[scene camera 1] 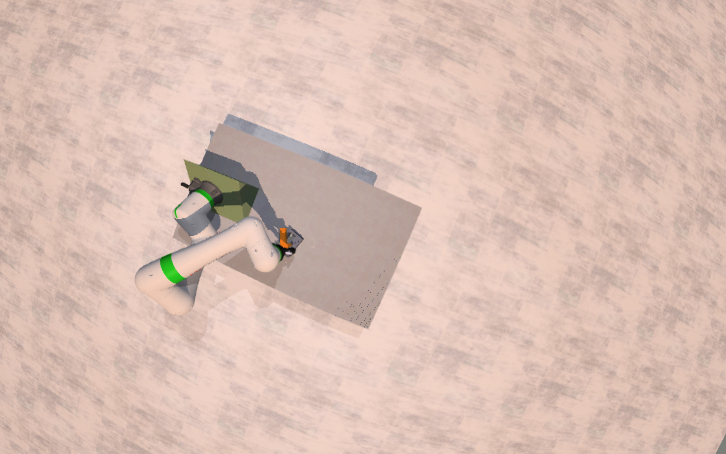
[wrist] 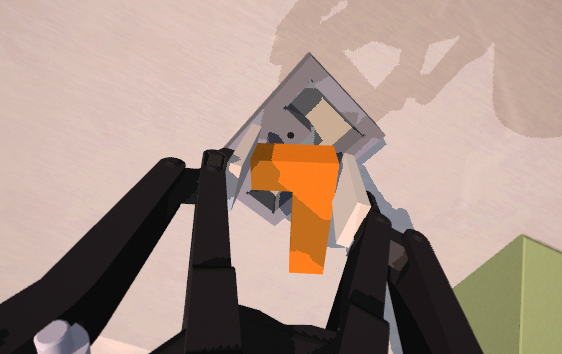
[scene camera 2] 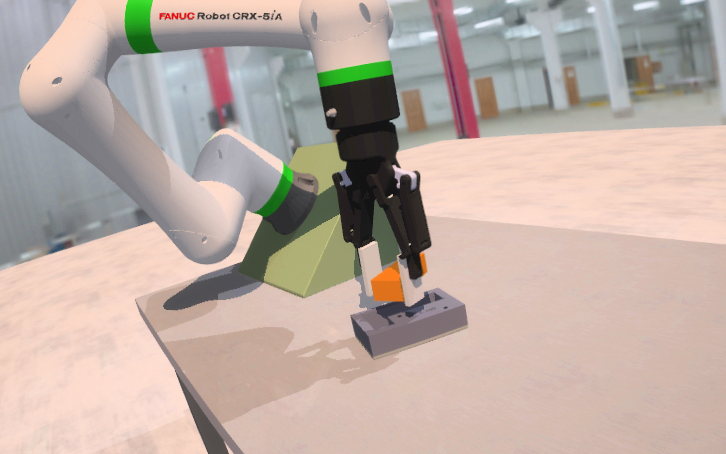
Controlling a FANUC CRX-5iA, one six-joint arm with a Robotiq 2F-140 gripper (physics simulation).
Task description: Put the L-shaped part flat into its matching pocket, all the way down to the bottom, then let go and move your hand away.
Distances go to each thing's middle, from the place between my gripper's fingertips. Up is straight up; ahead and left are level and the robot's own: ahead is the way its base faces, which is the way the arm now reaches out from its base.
I see the orange L-shaped part (scene camera 2: 387, 286) 4 cm to the left of my hand, 2 cm behind it and 1 cm above it. The rest, counted from my hand: grey pocket block (scene camera 2: 390, 328) 4 cm below, 1 cm to the left.
